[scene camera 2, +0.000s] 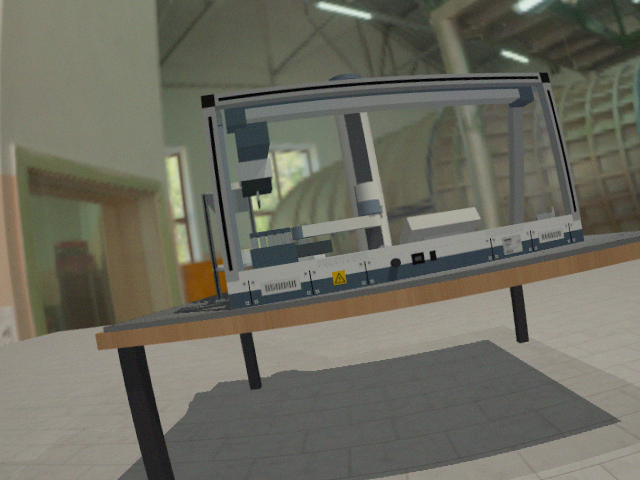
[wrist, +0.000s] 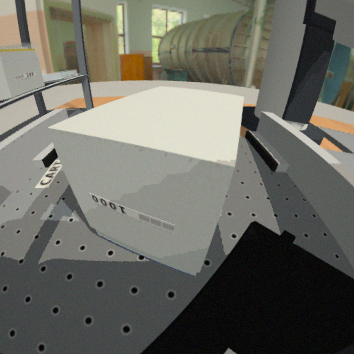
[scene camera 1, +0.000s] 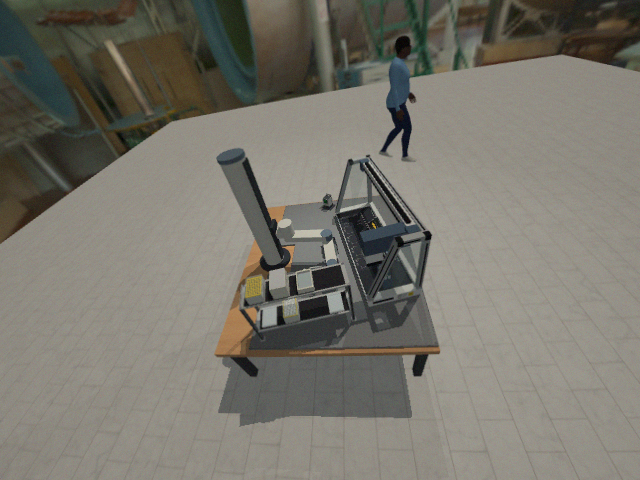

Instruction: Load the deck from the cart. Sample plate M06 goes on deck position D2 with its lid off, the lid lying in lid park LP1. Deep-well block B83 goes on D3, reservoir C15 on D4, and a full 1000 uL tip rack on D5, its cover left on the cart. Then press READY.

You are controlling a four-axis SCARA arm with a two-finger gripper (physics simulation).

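In the wrist view my gripper point(wrist: 161, 118) is open. Its black finger pads stand on both sides of a tall white box point(wrist: 150, 175) marked 1000, skewed between them; the label reads upside down. The box seems to rest on the perforated board. I cannot tell whether it is a covered rack or a cover alone. The cart point(scene camera 1: 305, 321) holds a yellow-topped rack point(scene camera 1: 253, 287), a tall white block point(scene camera 1: 278, 284) and a framed plate point(scene camera 1: 304, 281) above. Below are a pale plate point(scene camera 1: 268, 315), a speckled rack point(scene camera 1: 290, 308) and another pale plate point(scene camera 1: 335, 302). Their names are unreadable.
The cart's uprights and a box point(wrist: 19, 75) marked 200 stand left in the wrist view. The arm's column point(scene camera 1: 250, 211) stands beside the cart. The framed deck machine point(scene camera 1: 392, 191) point(scene camera 2: 382, 82) has a blue head point(scene camera 2: 252, 140). A small device point(scene camera 1: 327, 200) stands at the back.
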